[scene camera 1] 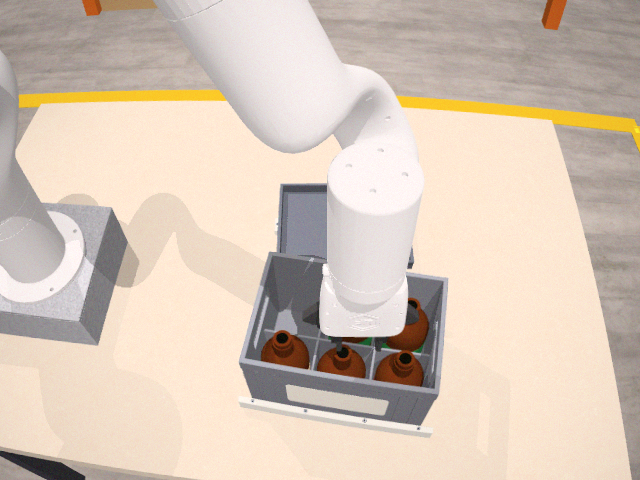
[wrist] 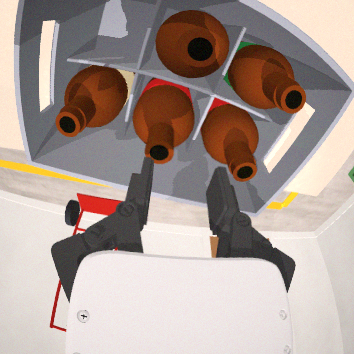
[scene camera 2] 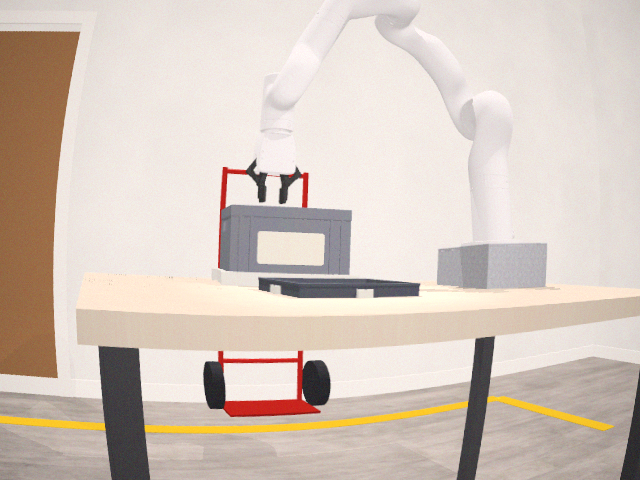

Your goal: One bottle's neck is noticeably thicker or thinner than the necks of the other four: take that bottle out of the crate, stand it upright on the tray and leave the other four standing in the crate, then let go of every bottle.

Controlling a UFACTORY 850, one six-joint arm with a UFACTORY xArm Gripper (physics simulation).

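The grey crate [scene camera 1: 268, 387] [scene camera 2: 336, 248] holds five brown bottles upright. The front row has a left bottle [scene camera 1: 284, 356] [wrist: 97, 95], a middle bottle [scene camera 1: 341, 367] [wrist: 163, 115] and a right bottle [scene camera 1: 399, 373] [wrist: 230, 132]. The back row has a middle bottle [wrist: 192, 37], mostly hidden in scene camera 1, and a right bottle [scene camera 1: 408, 330] [wrist: 260, 75]. The back left compartment is empty. I cannot tell which neck differs. My gripper [scene camera 1: 359, 344] [scene camera 2: 272, 198] [wrist: 181, 175] is partly open and empty, pointing down just above the crate's rim. The dark tray [scene camera 1: 279, 217] [scene camera 2: 336, 290] is empty where it shows.
The tray stands close behind the crate, partly hidden by the arm in scene camera 1. A white strip [scene camera 1: 336, 416] runs along the crate's front. The arm's grey base block [scene camera 1: 98, 299] [scene camera 2: 516, 266] is to the left. A red hand truck [scene camera 2: 222, 193] stands beyond the table.
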